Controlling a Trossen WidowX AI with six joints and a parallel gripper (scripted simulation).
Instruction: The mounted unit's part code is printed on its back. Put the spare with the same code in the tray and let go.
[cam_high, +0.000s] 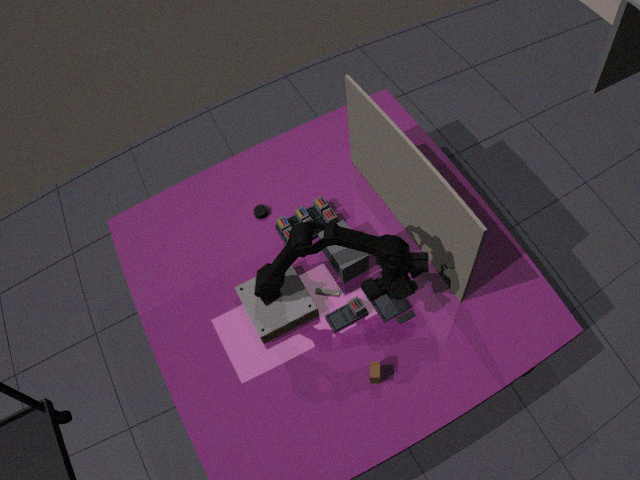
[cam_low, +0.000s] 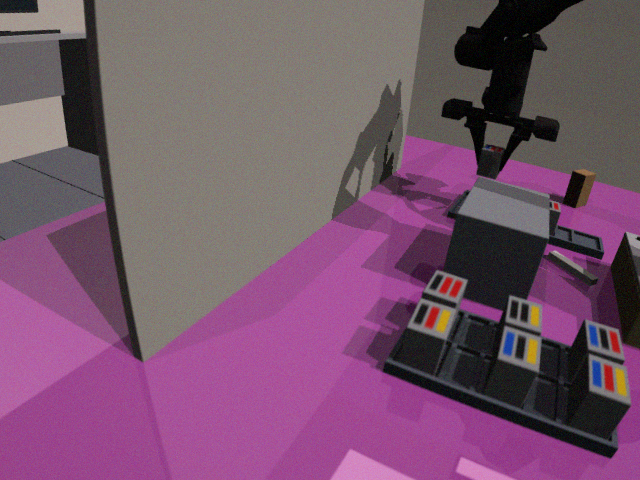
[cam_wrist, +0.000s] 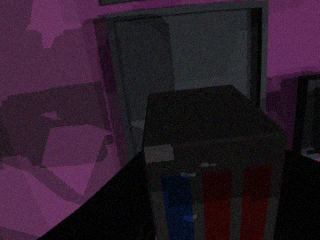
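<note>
Right now my gripper tip is 1 cm past the dark tray, 1 cm to the right of it and 8 cm above it. Round my gripper tip: grey mounted unit (3 cm behind, 23 cm to the left, 3 cm below); then grey bar (15 cm behind, 15 cm to the left, 7 cm below); then rack (14 cm behind, 4 cm to the left, 7 cm below).
</note>
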